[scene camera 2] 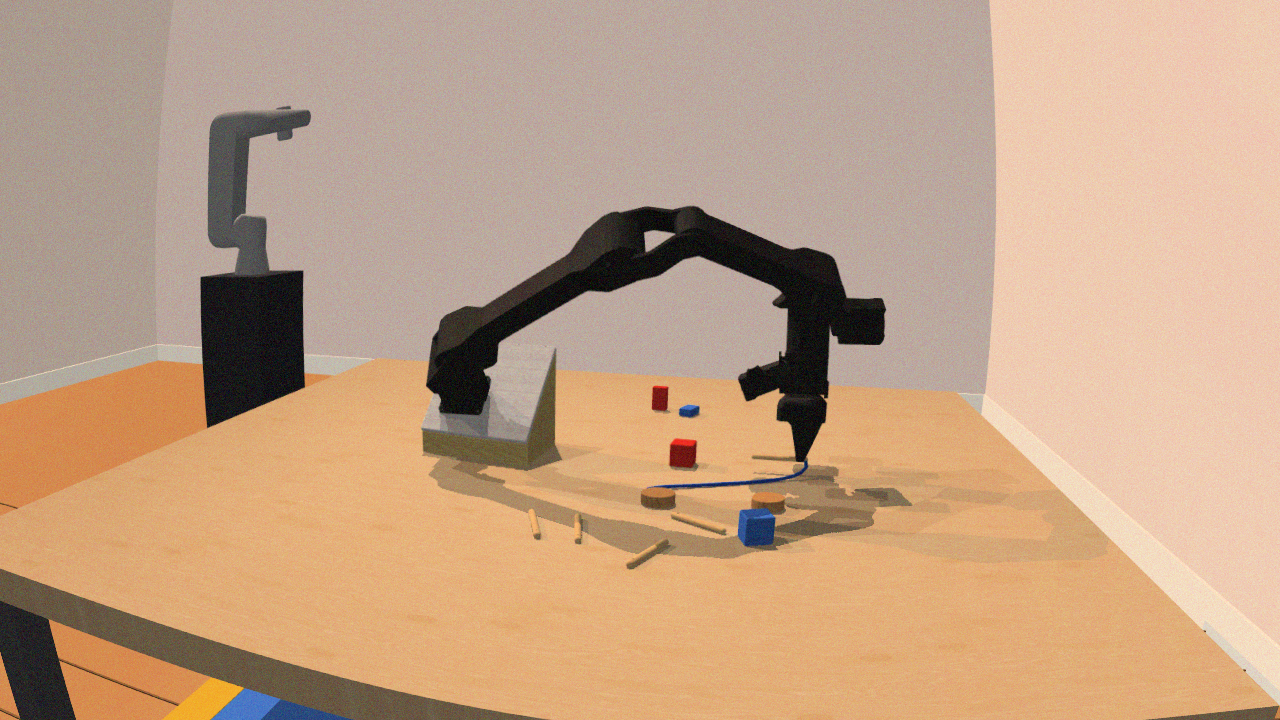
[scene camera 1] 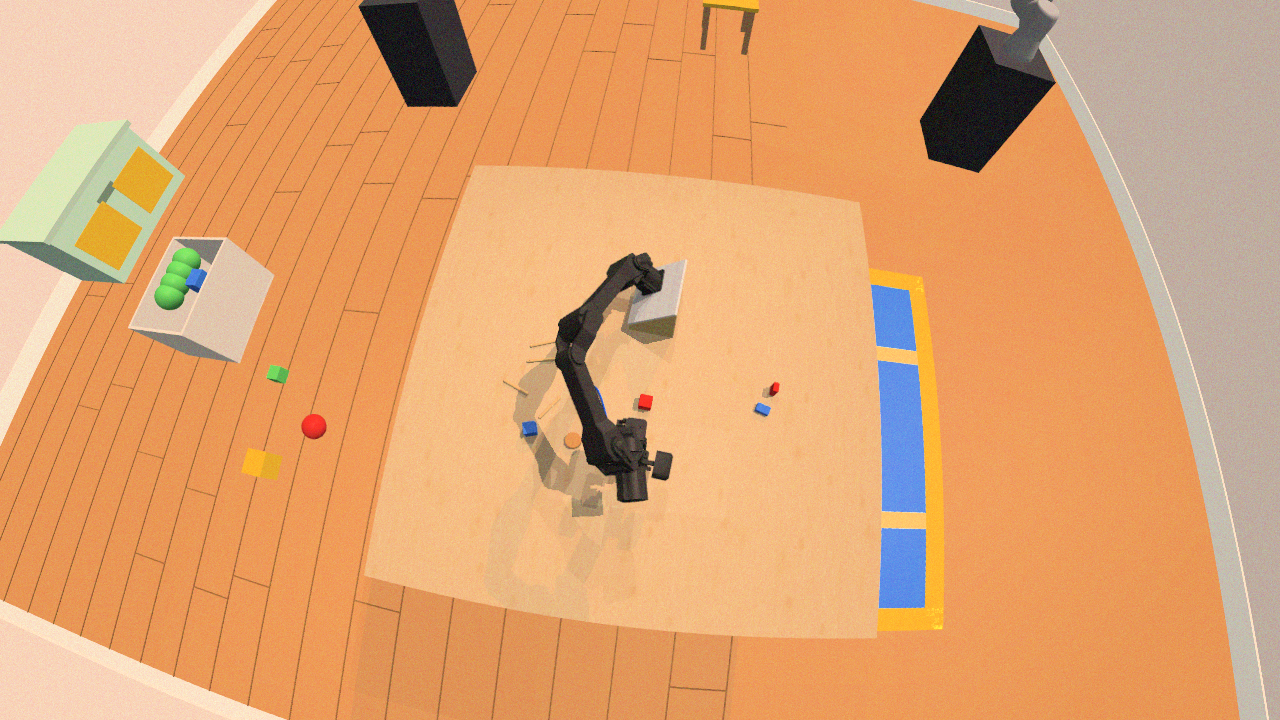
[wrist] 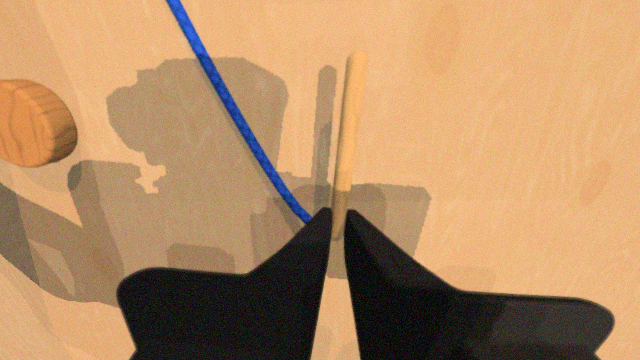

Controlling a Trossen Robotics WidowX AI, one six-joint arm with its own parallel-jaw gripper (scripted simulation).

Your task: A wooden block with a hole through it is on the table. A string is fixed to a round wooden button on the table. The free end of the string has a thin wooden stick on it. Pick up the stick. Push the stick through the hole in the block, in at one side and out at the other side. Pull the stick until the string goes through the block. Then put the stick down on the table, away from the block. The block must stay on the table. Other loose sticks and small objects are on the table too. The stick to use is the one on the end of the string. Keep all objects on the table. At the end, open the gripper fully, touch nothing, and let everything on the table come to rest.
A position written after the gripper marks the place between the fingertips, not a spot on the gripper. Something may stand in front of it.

Scene:
gripper: scene camera 2 800,460; scene camera 1 630,464; wrist 337,217

